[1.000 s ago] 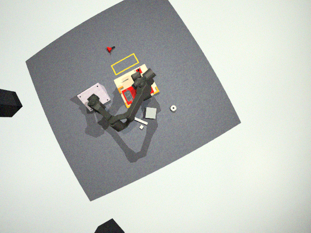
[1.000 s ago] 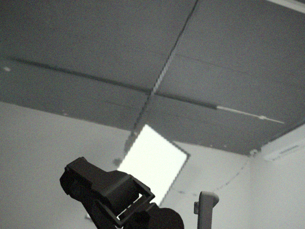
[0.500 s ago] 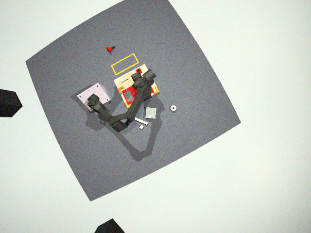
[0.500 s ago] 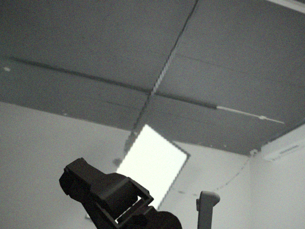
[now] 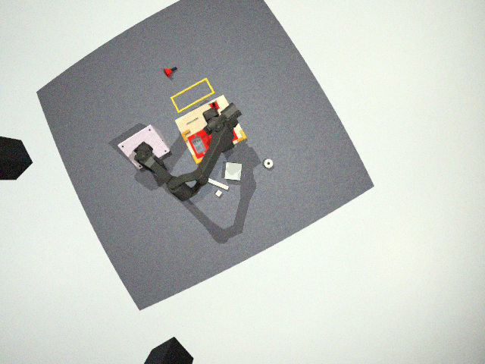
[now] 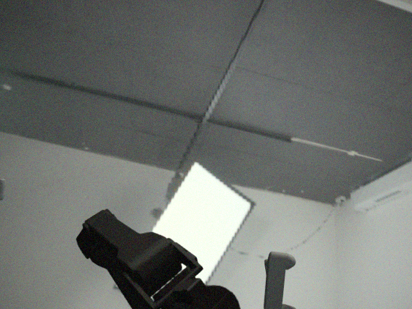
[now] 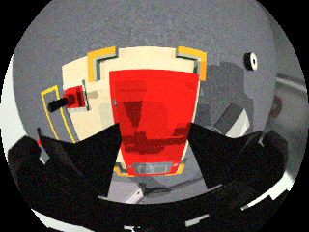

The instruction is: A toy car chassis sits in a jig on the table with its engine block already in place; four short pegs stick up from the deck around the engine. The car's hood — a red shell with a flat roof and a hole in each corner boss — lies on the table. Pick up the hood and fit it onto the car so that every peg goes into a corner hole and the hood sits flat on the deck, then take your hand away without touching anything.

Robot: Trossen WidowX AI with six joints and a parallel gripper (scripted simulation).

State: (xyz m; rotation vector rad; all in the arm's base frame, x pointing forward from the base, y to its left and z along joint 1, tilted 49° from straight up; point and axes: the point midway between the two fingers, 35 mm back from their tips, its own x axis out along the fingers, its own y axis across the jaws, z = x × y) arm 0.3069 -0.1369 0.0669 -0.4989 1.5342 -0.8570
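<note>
Right now my gripper tip is 10 mm below the red hood. From my gripper tip the other things lie so: white bar: 170 mm to the right, 140 mm behind, 30 mm below; white block: 170 mm to the right, 50 mm behind, 20 mm below; cream jig: 30 mm to the left, 30 mm below, 20 mm behind.
</note>
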